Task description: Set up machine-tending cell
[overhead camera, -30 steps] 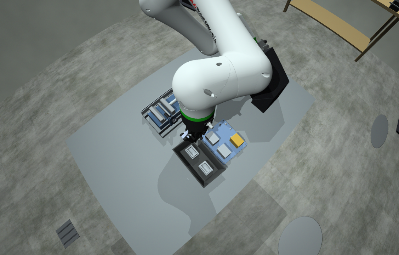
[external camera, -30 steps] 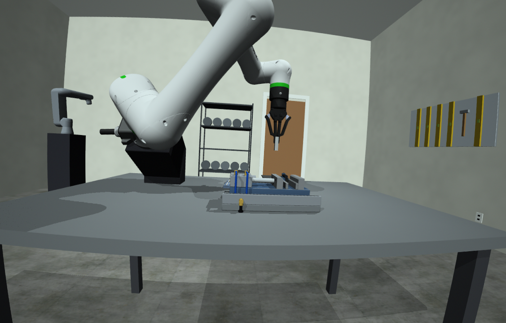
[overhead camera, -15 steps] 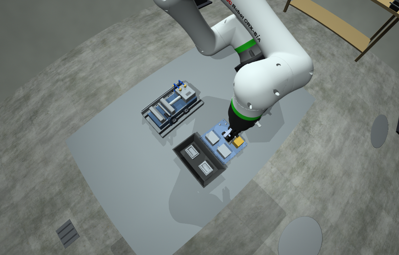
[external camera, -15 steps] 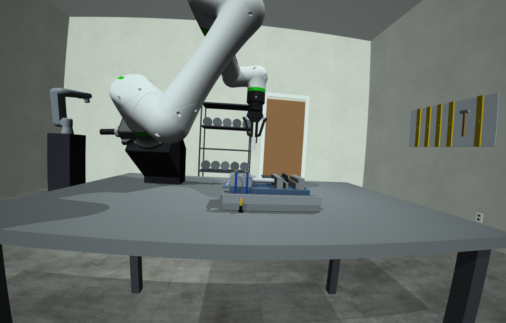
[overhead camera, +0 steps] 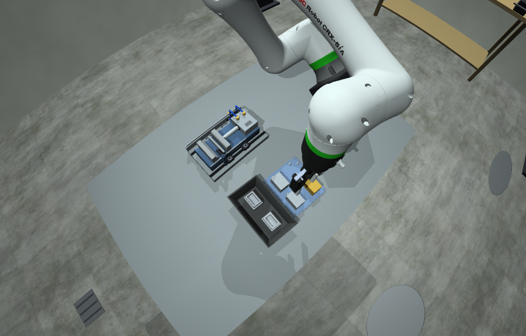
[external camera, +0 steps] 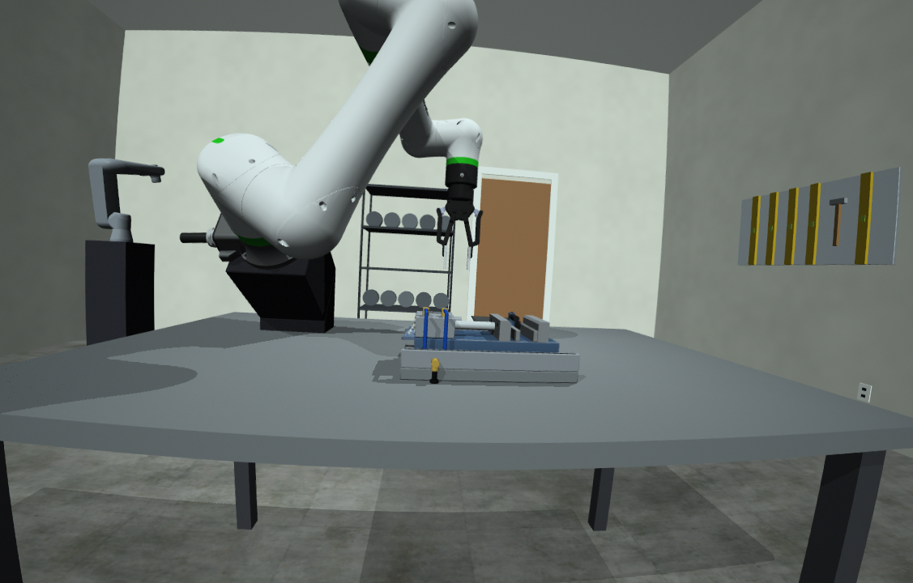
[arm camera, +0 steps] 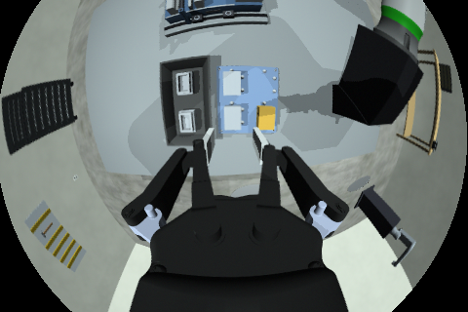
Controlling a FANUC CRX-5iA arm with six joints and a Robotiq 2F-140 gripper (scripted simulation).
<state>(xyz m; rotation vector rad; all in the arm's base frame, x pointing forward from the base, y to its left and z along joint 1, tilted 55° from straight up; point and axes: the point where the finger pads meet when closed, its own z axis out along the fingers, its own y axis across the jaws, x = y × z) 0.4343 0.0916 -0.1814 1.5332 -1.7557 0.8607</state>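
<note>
Right now the aluminium blank is 19 cm below my hand. Also, from my hand: brass blank 9 cm behind, 1 cm to the left, 19 cm below; then vise 1 cm ahead, 36 cm to the right, 17 cm below.
</note>
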